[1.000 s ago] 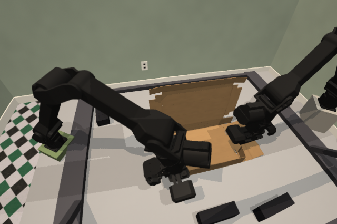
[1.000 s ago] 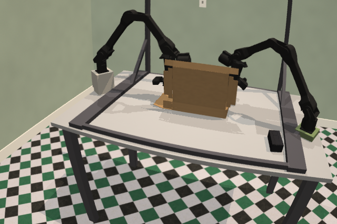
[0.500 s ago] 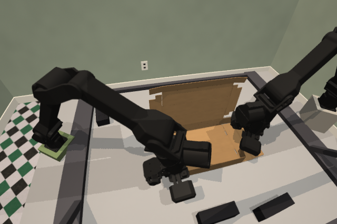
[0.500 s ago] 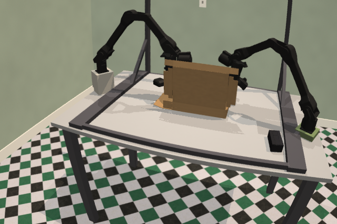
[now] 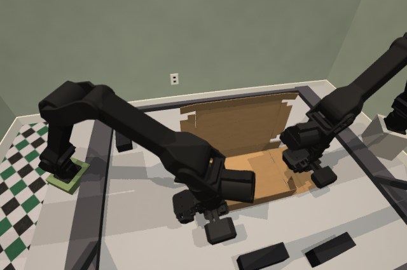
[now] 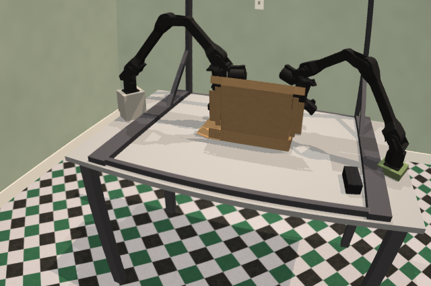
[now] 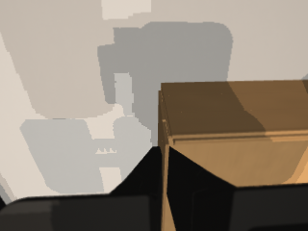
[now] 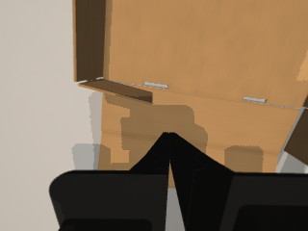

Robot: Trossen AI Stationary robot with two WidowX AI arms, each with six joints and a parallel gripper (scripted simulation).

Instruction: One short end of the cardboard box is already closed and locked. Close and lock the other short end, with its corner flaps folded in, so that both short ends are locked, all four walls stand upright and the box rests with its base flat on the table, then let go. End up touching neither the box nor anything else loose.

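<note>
Now: the corner flap 40 mm below my right hand, 40 mm behind it and 30 mm to the left of it.
</note>
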